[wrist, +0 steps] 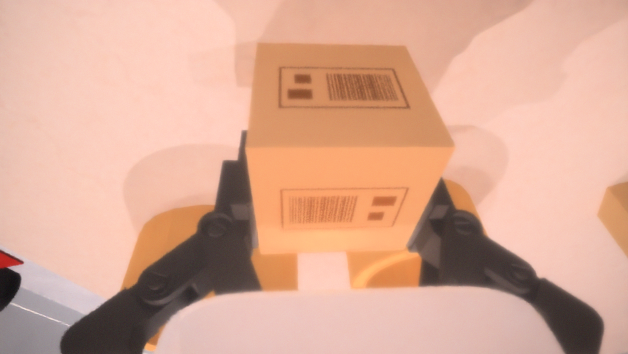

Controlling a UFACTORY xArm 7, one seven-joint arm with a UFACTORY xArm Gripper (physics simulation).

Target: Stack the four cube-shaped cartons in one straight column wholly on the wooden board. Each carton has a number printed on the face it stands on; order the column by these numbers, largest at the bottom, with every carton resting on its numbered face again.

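A cube-shaped tan carton is in the middle of the wrist view, upright, with a barcode label on its top and another on the side facing the camera. My gripper is shut on this carton, with one finger against its left side and the other against its right. The right finger's tip is partly hidden behind the carton. The numbered underside is hidden. Part of another tan block-like object, perhaps a carton, shows at the right edge. The wooden board does not show in this view.
Two orange-yellow hollow cylinders stand close by, the left one and the right one, partly hidden by the carton, the fingers and the gripper's body. The pale tabletop ends at the lower left, where a red object and a black one show.
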